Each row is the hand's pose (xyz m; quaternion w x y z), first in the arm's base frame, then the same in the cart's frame.
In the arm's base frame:
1: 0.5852 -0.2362 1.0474 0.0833 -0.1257 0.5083 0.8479
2: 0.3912 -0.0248 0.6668 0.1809 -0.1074 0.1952 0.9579
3: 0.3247 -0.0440 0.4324 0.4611 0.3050 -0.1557 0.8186
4: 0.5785 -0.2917 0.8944 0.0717 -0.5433 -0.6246 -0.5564
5: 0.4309 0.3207 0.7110 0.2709 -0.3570 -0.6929 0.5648
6: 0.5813 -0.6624 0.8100 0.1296 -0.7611 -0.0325 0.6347
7: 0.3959 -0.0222 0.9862 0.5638 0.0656 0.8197 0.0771
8: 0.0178 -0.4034 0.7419 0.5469 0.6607 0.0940 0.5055
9: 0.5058 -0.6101 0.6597 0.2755 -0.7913 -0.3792 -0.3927
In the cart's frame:
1: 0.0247 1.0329 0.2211 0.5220 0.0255 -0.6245 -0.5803
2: -0.3498 0.7490 0.1415 0.3728 -0.1328 -0.4608 -0.7944
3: -0.4300 0.5290 0.0714 0.1561 0.4633 0.4275 0.7605
4: 0.0235 0.8856 0.1516 0.3579 -0.3790 -0.8533 -0.0084
5: -0.6247 0.9578 0.0805 0.1157 0.1465 -0.4142 0.8908
6: 0.3236 0.6523 0.1594 0.3884 0.3768 0.1091 -0.8338
7: -0.2513 1.0009 0.3114 0.1185 -0.4403 0.8896 0.0272
8: -0.1311 0.4740 0.5476 0.3707 0.4893 0.7078 0.3495
9: 0.2035 0.5264 0.1317 0.2796 -0.6754 -0.6454 0.2215

